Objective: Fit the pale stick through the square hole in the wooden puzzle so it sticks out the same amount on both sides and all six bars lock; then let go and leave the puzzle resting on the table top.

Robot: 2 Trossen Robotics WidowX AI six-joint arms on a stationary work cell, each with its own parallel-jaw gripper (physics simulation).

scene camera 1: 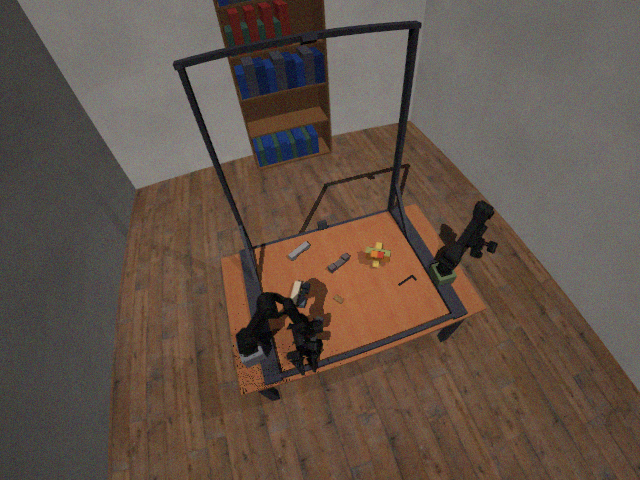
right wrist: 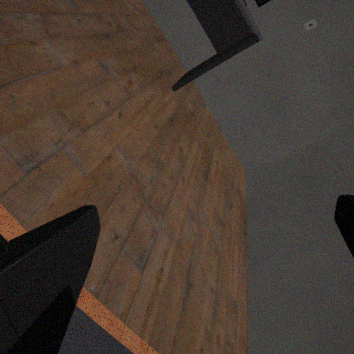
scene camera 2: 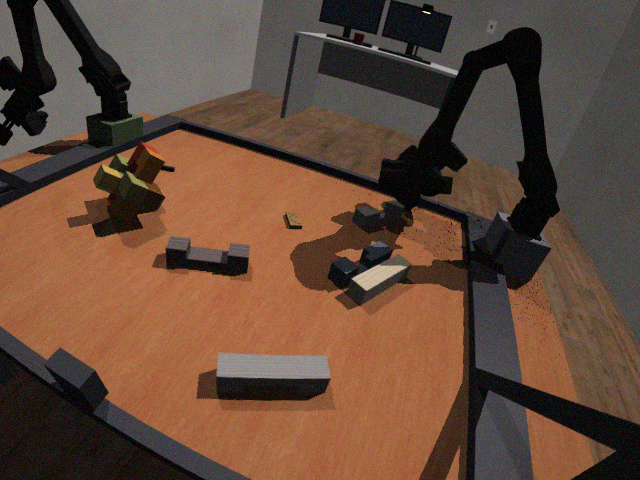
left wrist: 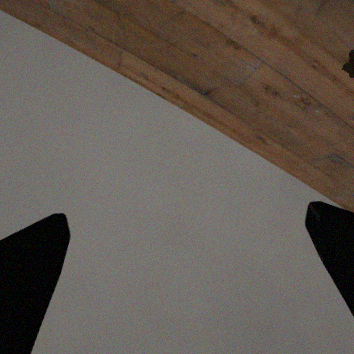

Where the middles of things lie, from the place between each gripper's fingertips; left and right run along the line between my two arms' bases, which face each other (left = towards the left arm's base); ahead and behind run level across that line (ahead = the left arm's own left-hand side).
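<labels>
My right gripper is 70 mm to the right of the pale stick (scene camera 2: pixel 367 285), and it is also 60 mm above the stick and 410 mm past it.
As for my left hand, it is 16 cm past the pale stick and 3 cm below it, while being 110 cm to the left of the stick.
</labels>
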